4 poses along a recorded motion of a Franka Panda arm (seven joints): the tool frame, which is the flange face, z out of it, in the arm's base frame.
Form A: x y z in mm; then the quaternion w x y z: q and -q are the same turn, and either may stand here.
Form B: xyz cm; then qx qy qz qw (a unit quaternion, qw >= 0). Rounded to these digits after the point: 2 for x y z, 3 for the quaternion.
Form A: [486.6 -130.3 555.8 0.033 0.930 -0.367 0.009]
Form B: [48.66 -13.03 55.58 0.930 -0.367 0.009 0.033]
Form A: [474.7 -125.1 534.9 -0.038 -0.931 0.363 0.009]
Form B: [47.47 -12.51 53.49 0.931 -0.363 -0.009 0.038]
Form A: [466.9 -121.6 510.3 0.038 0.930 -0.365 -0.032]
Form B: [46.69 -12.16 51.03 0.930 -0.365 -0.032 0.038]
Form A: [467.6 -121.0 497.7 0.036 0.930 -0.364 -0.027]
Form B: [46.76 -12.10 49.77 0.930 -0.364 -0.027 0.036]
